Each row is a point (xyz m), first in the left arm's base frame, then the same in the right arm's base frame.
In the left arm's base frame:
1: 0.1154 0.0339 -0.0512
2: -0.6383 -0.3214 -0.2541
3: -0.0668 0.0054 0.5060
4: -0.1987 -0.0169 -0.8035
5: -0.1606 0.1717 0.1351
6: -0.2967 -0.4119 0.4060
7: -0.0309 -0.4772 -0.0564
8: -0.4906 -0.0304 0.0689
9: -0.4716 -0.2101 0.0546
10: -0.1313 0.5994 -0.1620
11: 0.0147 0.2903 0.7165
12: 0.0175 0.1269 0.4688
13: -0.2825 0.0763 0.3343
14: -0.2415 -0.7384 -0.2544
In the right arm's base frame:
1: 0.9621 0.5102 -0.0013
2: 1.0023 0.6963 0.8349
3: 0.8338 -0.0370 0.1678
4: 1.2706 1.1955 0.3186
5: 1.1294 0.2564 0.1922
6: 0.5887 0.1417 0.5486
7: 0.5741 0.6365 0.3396
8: 1.0994 0.3292 0.5768
9: 0.9401 0.3953 0.6325
10: 1.5830 0.4243 -0.0030
11: 0.9857 -0.3047 -0.0255
12: 0.9191 -0.0235 0.0422
13: 1.0309 0.0764 0.3391
14: 0.4881 0.8677 0.6411

